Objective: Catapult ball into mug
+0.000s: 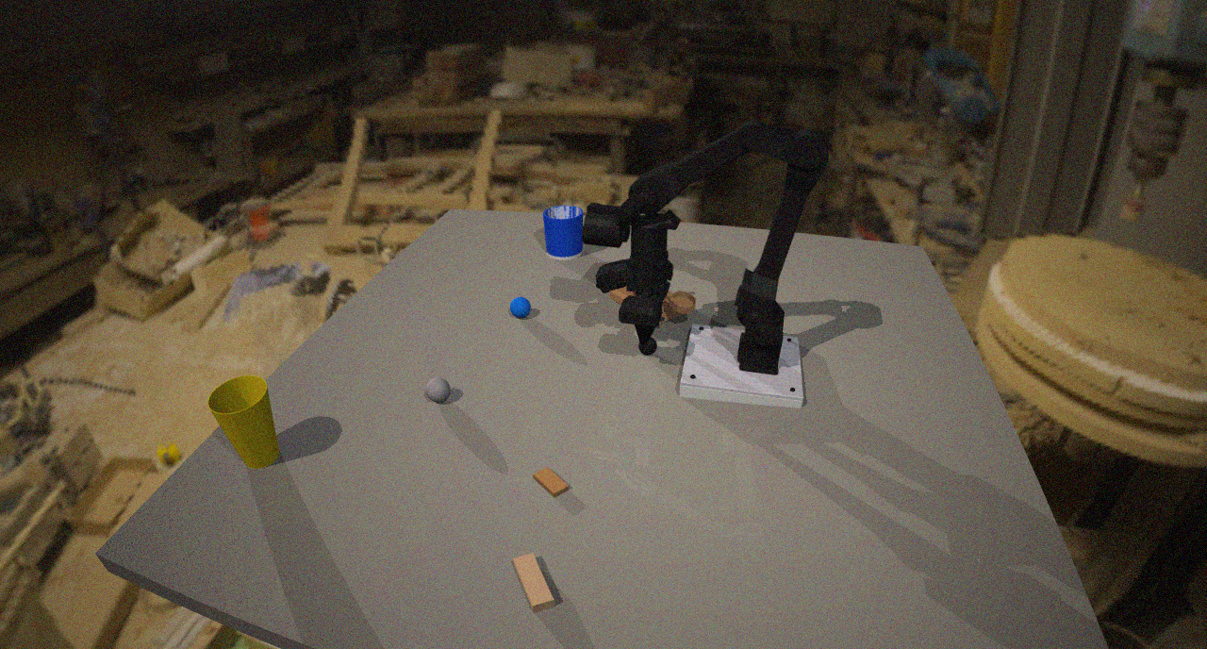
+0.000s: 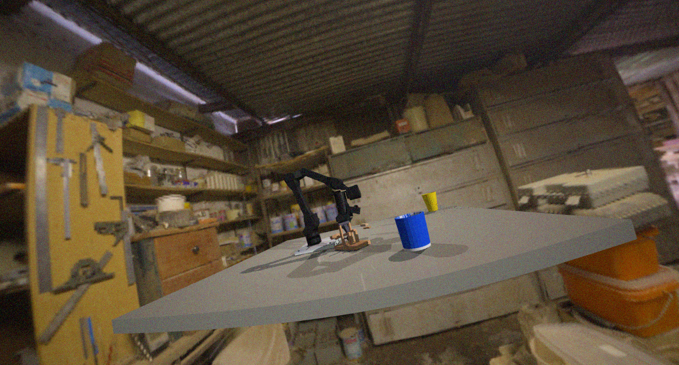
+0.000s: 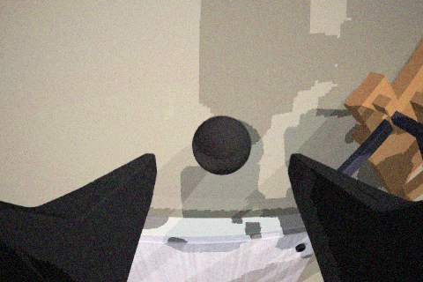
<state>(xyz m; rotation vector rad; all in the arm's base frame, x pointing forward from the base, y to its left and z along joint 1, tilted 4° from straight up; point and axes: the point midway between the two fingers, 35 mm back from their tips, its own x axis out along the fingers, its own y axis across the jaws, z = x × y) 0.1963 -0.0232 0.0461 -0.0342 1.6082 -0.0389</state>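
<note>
The black ball lies 20 mm below my gripper tip. Also, from my gripper tip: blue ball (250 mm ahead, 80 mm to the right, 20 mm below); then grey ball (300 mm ahead, 200 mm to the left, 20 mm below); then wooden catapult (130 mm to the right, 10 mm above).
</note>
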